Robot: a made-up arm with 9 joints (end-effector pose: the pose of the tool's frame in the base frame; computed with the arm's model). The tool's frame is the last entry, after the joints. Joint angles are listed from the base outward.
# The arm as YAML. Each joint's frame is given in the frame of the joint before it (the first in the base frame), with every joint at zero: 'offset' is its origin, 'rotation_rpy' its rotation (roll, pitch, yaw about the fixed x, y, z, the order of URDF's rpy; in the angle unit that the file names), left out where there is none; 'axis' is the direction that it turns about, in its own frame. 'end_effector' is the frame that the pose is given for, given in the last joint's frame.
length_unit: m
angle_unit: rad
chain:
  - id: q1
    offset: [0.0, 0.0, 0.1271]
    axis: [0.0, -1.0, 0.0]
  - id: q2
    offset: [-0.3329, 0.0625, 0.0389]
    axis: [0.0, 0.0, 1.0]
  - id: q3
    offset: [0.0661, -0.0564, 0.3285]
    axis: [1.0, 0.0, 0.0]
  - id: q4
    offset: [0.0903, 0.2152, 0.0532]
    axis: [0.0, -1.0, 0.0]
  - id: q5
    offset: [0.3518, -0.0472, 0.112]
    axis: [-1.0, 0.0, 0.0]
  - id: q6
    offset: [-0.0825, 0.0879, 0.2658]
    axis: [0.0, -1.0, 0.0]
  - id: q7
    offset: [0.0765, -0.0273, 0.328]
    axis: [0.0, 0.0, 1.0]
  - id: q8
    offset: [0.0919, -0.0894, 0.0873]
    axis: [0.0, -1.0, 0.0]
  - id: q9
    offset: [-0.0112, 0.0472, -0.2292]
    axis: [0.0, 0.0, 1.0]
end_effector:
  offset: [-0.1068, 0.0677, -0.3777]
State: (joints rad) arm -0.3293 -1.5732 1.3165 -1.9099 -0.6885 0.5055 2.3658 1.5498 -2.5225
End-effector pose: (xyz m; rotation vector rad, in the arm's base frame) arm -0.1572 -1.0376 0.8739 -2.7216 -0.5846 -0.1271
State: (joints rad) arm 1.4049 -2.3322 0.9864 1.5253 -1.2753 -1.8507 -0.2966 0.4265 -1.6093
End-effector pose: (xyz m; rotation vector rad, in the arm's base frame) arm -0.7336 -0.0360 -0.1139 -2.1519 0.9822 1.2711
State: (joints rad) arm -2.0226 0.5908 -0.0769 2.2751 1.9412 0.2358 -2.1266 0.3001 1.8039
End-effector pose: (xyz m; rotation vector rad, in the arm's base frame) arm 0.5810 0.1906 0.3575 -1.6541 -0.2321 -0.6119
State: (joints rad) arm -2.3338 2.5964 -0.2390 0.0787 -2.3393 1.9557 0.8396 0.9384 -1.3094
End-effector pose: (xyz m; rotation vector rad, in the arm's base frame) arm 0.5768 0.7363 -0.2211 0.1720 -1.8188 2.3537
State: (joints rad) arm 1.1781 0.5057 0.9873 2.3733 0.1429 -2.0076 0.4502 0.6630 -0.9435
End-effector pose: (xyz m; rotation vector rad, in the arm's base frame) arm -0.8507 0.2634 0.2154 1.6729 -1.0717 0.3898
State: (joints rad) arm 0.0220 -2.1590 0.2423 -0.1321 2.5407 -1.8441 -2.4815 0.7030 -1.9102
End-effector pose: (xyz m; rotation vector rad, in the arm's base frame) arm -0.0164 -0.7502 0.4869 -1.9750 -0.4666 2.1529
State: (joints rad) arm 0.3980 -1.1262 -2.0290 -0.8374 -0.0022 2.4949 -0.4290 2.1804 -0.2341
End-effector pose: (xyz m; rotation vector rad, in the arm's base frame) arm 0.1246 0.4278 0.2250 -0.5477 -2.1821 1.8824
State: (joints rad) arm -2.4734 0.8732 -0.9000 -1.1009 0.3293 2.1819 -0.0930 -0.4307 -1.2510
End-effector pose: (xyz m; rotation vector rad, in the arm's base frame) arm -0.0635 0.6096 0.1503 0.1833 1.5065 0.0611
